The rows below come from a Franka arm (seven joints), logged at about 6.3 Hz.
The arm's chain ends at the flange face. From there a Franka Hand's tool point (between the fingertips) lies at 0.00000 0.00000 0.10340 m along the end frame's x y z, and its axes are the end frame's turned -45 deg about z.
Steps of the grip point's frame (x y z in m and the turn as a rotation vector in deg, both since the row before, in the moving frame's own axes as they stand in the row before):
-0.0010, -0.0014, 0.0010, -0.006, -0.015, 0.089
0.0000, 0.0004, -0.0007, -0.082, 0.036, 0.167
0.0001, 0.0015, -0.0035, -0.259, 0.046, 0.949
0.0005, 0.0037, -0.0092, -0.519, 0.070, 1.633
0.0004, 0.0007, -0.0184, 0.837, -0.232, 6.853
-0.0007, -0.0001, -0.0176, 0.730, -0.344, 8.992
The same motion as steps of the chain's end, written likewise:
-0.0017, -0.0003, 0.0010, -0.015, -0.006, 0.089
0.0001, 0.0002, -0.0007, -0.033, 0.083, 0.167
0.0007, 0.0007, -0.0035, -0.151, 0.216, 0.949
0.0022, 0.0017, -0.0092, -0.317, 0.416, 1.633
0.0021, 0.0011, -0.0184, 0.428, -0.756, 6.853
0.0008, 0.0010, -0.0176, 0.273, -0.759, 8.992

